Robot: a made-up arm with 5 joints.
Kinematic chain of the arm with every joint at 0, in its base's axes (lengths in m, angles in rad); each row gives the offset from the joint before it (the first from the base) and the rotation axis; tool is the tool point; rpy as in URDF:
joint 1: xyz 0.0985 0 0.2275 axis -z
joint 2: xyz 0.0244 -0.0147 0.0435 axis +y
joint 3: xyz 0.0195 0 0.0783 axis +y
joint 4: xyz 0.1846 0 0.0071 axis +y
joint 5: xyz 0.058 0.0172 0 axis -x
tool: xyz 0 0 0 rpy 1.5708 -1.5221 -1.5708
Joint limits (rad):
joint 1: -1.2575..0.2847
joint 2: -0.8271..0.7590
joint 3: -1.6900..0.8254
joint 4: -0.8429..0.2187
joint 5: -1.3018..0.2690
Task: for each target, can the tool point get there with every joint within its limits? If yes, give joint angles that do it. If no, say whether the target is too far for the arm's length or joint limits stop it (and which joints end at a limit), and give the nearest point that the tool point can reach.
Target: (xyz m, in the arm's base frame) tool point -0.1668 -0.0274 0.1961
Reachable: no: joint limits stop it (at a limit: joint 2, joint 3, joint 4) | nearest point -0.1309 -0.0237 0.4280 | short by 0.235 m
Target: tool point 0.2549 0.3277 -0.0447
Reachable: no: too far | nearest point 0.2012 0.2153 0.1205 | short by 0.207 m
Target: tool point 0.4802 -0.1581 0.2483
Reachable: no: too far | nearest point 0.4160 -0.0903 0.2650 | short by 0.095 m
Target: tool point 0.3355 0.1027 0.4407
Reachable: yes | joints -0.3994 -0.0814 -0.1635 -0.4788 -0.1554
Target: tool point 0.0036 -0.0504 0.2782
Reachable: no: joint limits stop it (at a limit: joint 2, joint 3, joint 4) | nearest point -0.1051 -0.1081 0.4280 | short by 0.194 m
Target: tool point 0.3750 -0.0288 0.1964
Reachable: yes | joints 0.1126 0.5084 0.2173 -0.4406 -0.3969
